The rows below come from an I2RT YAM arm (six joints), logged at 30 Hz.
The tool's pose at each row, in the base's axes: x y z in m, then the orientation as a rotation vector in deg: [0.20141, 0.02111, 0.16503, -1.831, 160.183, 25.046]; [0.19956, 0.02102, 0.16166, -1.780, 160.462, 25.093]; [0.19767, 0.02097, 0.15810, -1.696, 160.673, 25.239]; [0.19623, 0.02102, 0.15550, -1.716, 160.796, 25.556]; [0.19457, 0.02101, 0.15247, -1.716, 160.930, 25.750]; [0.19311, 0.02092, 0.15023, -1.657, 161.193, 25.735]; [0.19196, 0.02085, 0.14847, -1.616, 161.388, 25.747]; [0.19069, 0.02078, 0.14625, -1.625, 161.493, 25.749]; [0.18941, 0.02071, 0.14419, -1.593, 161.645, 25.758]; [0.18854, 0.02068, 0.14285, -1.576, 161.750, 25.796]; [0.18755, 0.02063, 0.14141, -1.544, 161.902, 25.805]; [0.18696, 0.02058, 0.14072, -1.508, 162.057, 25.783]
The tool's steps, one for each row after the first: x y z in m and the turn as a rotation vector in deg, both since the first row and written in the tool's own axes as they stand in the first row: [0.00279, -0.00095, 0.00247, 0.000, 0.273, 0.081]; [0.00568, -0.00191, 0.00511, -0.070, 0.489, 0.187]; [0.00785, -0.00253, 0.00705, -0.276, 0.652, 0.232]; [0.01035, -0.00332, 0.00929, -0.395, 0.809, 0.276]; [0.01243, -0.00396, 0.01085, -0.352, 1.058, 0.352]; [0.01406, -0.00447, 0.01208, -0.337, 1.245, 0.409]; [0.01595, -0.00510, 0.01369, -0.329, 1.349, 0.418]; [0.01779, -0.00569, 0.01515, -0.317, 1.495, 0.463]; [0.01903, -0.00605, 0.01609, -0.331, 1.601, 0.494]; [0.02041, -0.00645, 0.01708, -0.319, 1.747, 0.539]; [0.02119, -0.00666, 0.01752, -0.285, 1.892, 0.582]
